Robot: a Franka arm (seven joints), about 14 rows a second.
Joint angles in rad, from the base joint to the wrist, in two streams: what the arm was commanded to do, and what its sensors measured. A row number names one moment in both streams.
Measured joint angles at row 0: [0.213 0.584 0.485 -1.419 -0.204 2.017 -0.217]
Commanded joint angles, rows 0 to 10: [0.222 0.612 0.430 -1.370 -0.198 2.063 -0.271]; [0.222 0.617 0.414 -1.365 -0.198 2.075 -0.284]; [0.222 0.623 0.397 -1.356 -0.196 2.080 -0.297]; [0.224 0.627 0.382 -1.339 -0.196 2.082 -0.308]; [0.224 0.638 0.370 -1.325 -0.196 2.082 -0.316]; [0.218 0.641 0.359 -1.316 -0.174 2.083 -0.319]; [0.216 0.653 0.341 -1.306 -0.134 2.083 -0.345]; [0.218 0.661 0.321 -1.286 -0.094 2.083 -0.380]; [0.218 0.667 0.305 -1.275 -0.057 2.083 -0.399]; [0.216 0.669 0.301 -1.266 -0.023 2.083 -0.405]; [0.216 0.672 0.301 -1.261 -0.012 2.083 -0.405]
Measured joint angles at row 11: [0.213 0.656 0.326 -1.309 -0.044 2.099 -0.359]
